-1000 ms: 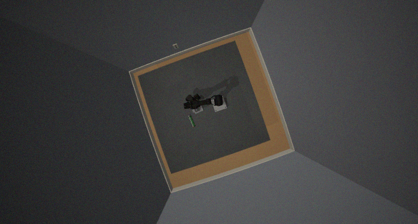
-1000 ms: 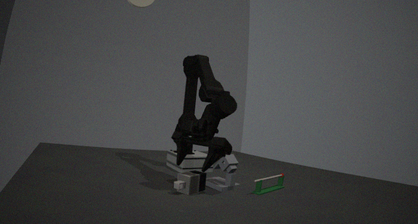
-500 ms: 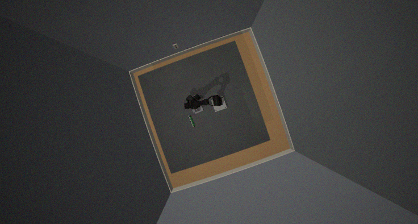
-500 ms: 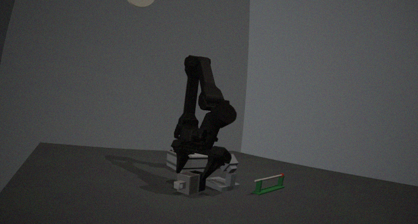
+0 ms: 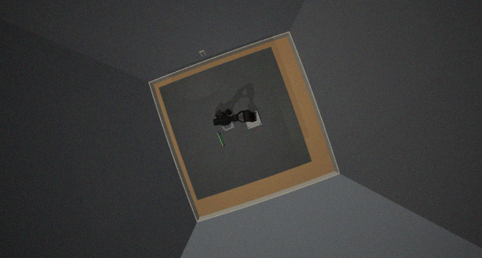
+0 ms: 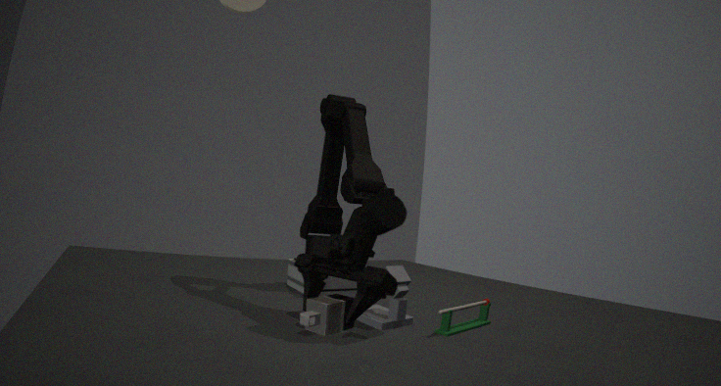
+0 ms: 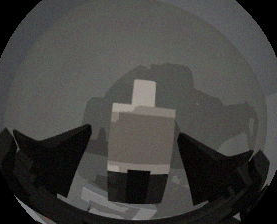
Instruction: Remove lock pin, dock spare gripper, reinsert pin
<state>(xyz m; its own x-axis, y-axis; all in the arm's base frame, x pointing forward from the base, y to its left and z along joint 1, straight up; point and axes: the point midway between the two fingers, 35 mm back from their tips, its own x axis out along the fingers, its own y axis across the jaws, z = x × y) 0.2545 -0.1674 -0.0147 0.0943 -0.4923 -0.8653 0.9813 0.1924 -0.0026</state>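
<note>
Now: the spare gripper right at my gripper tip. Also, from my gripper tip: grey mount socket (140 mm to the left, 30 mm above, 20 mm ahead); then green pin cradle (230 mm to the left, 140 mm ahead).
</note>
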